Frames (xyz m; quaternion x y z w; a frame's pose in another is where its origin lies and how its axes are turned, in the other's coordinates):
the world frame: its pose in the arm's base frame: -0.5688 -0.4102 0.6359 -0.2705 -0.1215 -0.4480 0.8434
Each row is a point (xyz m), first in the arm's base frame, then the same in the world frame.
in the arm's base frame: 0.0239 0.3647 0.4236
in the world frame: -0.2924 0.9111 0.2852
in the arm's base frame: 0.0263 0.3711 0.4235
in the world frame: -0.2955 0.9160 0.2888
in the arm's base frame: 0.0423 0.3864 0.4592
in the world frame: -0.2809 0.9236 0.3275
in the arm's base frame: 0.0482 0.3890 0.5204
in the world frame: -0.2520 0.9084 0.3796
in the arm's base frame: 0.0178 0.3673 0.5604
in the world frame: -0.2364 0.8597 0.3991
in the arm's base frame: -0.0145 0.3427 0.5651
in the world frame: -0.2357 0.8204 0.3879
